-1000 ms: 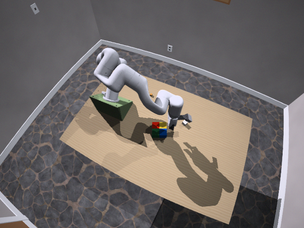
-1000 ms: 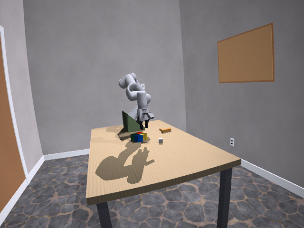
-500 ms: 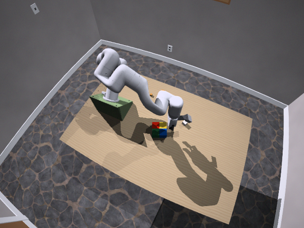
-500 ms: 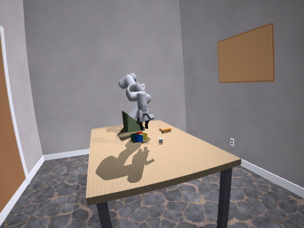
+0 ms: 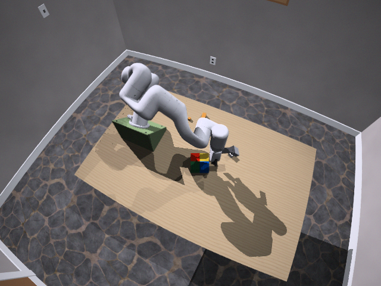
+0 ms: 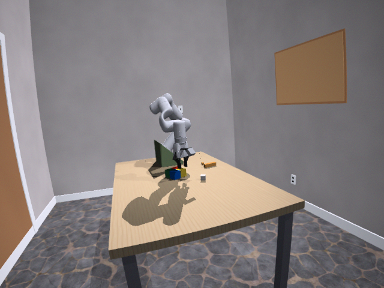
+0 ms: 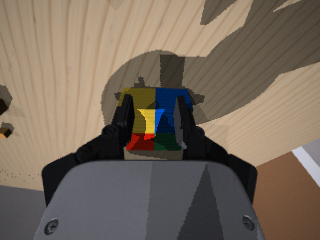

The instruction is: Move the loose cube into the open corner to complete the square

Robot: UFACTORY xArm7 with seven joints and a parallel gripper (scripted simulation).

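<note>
My gripper is now 70 mm above the yellow cube, 60 mm past it and 10 mm to the right of it. The rest, counted from my hand: small white cube 100 mm to the left, 90 mm ahead, 80 mm below; then blue cube 70 mm below, 40 mm to the right, 40 mm behind; then green cube 90 mm behind, 70 mm below, 60 mm to the right.
</note>
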